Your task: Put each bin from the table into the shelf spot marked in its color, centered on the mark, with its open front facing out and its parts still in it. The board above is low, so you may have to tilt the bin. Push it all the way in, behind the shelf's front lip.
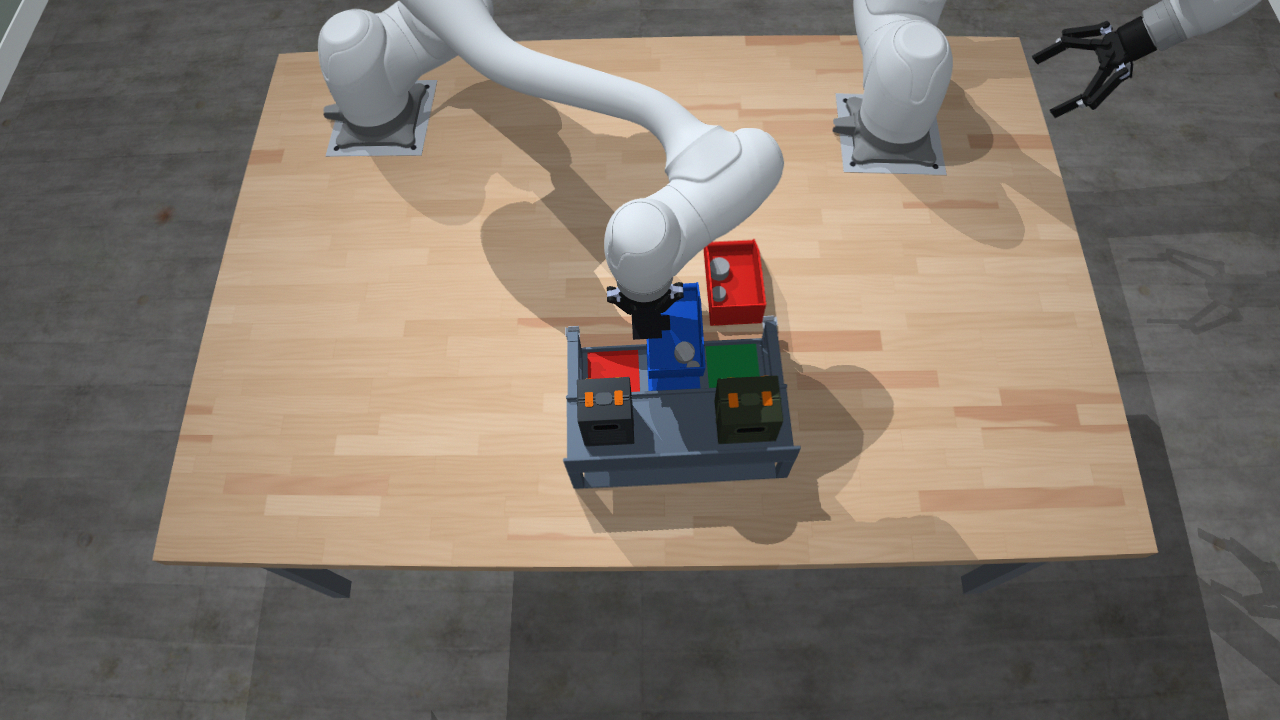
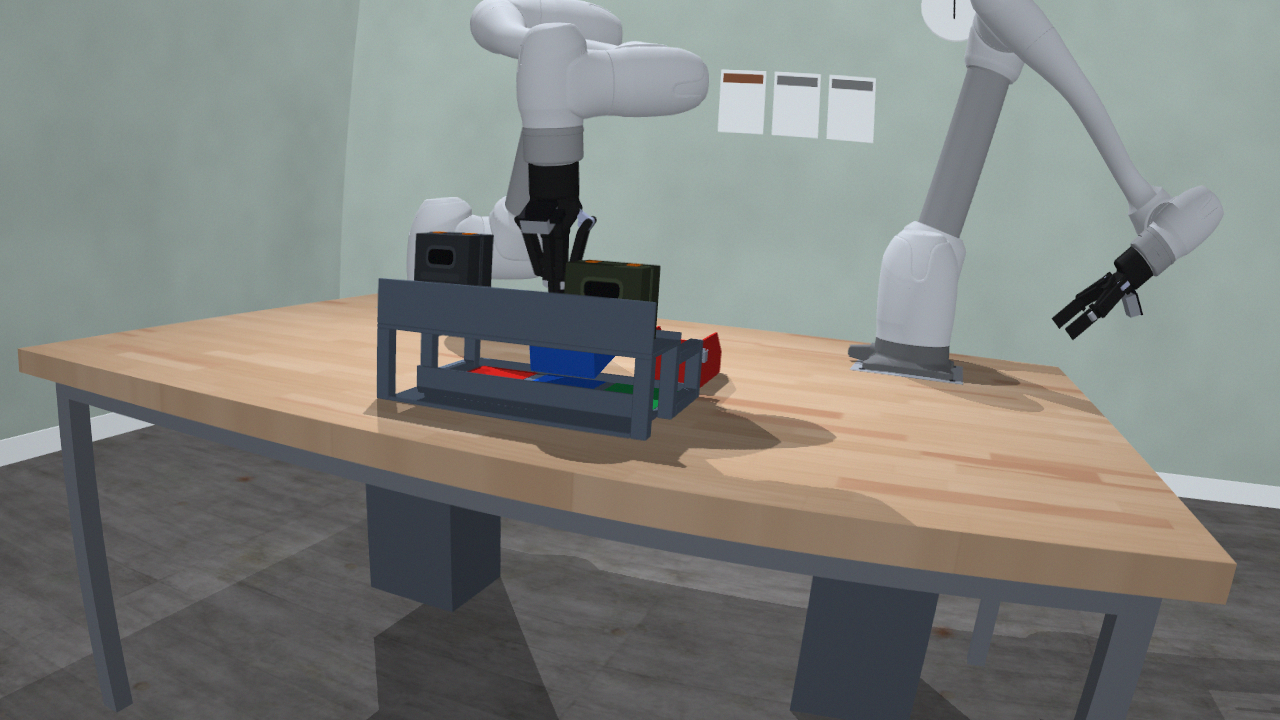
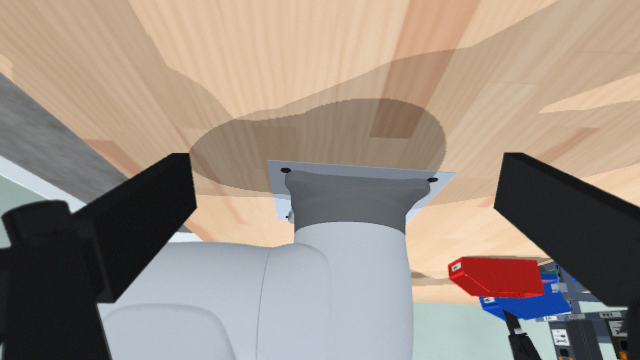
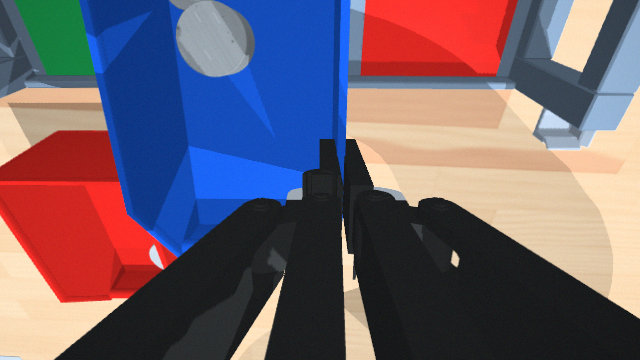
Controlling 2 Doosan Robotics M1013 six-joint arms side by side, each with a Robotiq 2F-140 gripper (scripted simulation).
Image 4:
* my right gripper: 336, 163
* red bin: 80, 238
